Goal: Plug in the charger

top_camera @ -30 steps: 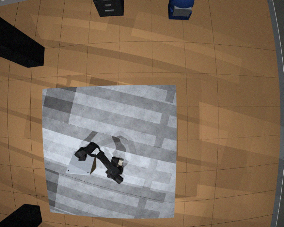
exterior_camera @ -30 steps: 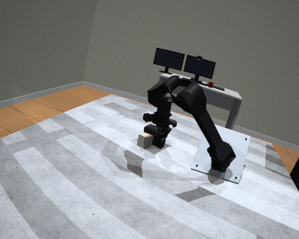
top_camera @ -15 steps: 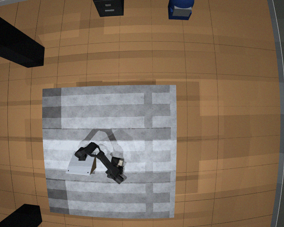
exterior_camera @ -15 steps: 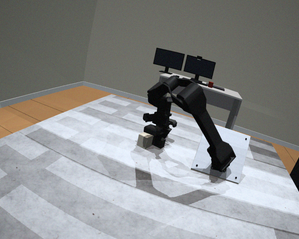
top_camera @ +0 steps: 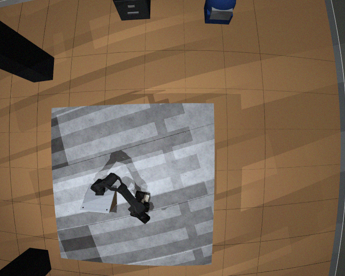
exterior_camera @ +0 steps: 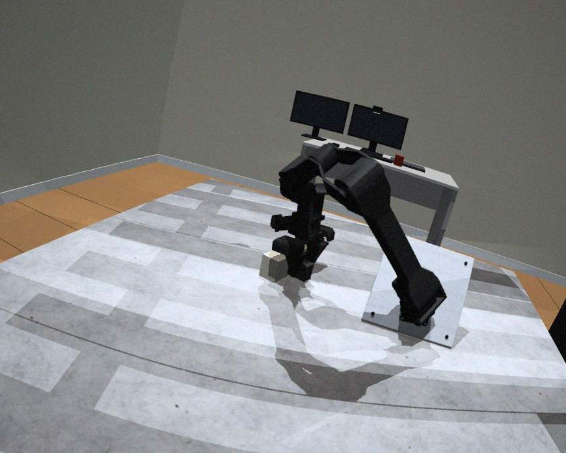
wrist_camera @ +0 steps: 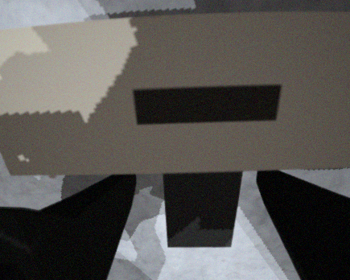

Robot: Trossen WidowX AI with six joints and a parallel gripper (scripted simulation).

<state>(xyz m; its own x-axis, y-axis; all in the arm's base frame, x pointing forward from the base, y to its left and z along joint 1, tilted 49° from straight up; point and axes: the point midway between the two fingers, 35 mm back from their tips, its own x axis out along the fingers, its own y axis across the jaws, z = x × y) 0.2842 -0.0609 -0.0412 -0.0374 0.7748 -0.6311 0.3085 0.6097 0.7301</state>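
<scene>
Right now my gripper tip is 2 cm short of the two-prong charger, 1 cm to the left of it and 1 cm below it.
</scene>
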